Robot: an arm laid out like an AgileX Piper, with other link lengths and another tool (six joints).
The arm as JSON. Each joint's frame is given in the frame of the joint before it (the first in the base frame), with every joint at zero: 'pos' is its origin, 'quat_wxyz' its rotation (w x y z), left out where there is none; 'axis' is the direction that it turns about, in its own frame. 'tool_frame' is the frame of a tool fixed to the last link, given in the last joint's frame.
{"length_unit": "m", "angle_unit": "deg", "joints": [
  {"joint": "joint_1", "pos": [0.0, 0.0, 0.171], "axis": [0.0, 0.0, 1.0]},
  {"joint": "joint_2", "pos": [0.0, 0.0, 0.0], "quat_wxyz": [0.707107, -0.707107, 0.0, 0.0], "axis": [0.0, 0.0, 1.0]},
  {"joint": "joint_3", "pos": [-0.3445, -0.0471, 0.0], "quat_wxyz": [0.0, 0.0, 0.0, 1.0], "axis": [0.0, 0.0, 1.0]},
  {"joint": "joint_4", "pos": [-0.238, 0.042, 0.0], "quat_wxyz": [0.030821, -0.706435, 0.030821, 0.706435], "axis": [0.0, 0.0, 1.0]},
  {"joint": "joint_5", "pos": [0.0, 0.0, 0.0], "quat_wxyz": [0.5, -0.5, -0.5, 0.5], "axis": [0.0, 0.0, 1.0]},
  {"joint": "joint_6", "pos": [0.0, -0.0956, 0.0], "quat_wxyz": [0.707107, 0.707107, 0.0, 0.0], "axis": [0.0, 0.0, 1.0]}
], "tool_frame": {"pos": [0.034, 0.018, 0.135], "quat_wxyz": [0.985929, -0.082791, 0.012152, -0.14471]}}
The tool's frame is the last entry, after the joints.
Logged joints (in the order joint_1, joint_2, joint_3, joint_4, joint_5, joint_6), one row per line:
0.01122 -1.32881 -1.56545 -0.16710 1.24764 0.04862
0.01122 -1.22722 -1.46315 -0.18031 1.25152 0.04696
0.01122 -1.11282 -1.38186 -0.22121 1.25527 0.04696
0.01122 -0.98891 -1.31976 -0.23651 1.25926 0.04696
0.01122 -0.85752 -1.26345 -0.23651 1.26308 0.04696
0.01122 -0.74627 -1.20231 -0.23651 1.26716 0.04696
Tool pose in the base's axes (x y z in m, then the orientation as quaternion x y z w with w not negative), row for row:
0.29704 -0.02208 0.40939 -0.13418 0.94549 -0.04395 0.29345
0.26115 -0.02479 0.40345 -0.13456 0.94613 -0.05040 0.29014
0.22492 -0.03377 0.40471 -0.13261 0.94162 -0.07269 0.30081
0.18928 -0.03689 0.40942 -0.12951 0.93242 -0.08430 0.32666
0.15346 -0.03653 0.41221 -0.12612 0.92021 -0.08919 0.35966
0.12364 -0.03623 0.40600 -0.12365 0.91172 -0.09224 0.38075
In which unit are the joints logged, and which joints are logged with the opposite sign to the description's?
The joints are logged in radians. Opposite sign: joint_1, joint_2.
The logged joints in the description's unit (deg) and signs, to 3 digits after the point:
-0.643 76.135 -89.694 -9.574 71.485 2.786
-0.643 70.315 -83.832 -10.331 71.707 2.691
-0.643 63.760 -79.175 -12.674 71.922 2.691
-0.643 56.660 -75.617 -13.551 72.150 2.691
-0.643 49.132 -72.390 -13.551 72.369 2.691
-0.643 42.758 -68.887 -13.551 72.603 2.691

